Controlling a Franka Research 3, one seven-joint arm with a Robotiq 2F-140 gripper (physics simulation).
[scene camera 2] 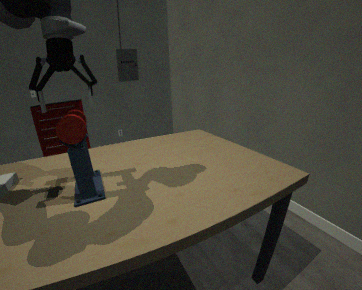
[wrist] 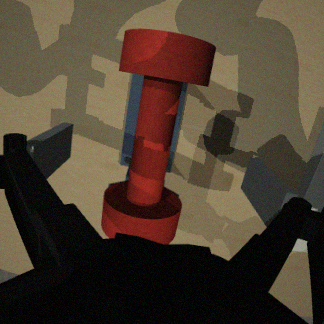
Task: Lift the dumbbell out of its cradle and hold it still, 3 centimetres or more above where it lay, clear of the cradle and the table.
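Note:
The red dumbbell (scene camera 2: 71, 129) (wrist: 154, 120) rests on top of the upright blue cradle (scene camera 2: 83, 167) (wrist: 131, 117), above the table (scene camera 2: 240, 172). In the wrist view its bar runs nearly up and down, slightly slanted, with one round end at the top and the other lower, near the gripper body. My gripper (scene camera 2: 67, 97) (wrist: 159, 156) is wide open and empty. In the scene view it hangs above the dumbbell. In the wrist view one finger shows to each side of the bar, apart from it. The cradle is partly hidden beneath the dumbbell in the wrist view.
A pale block-like object (scene camera 2: 7, 183) lies on the table at the left edge of the scene view. A red drawer cabinet (scene camera 2: 39, 131) stands behind the table. A grey box (scene camera 2: 127, 65) hangs on the wall. Shadows of the arm and cradle fall on the table.

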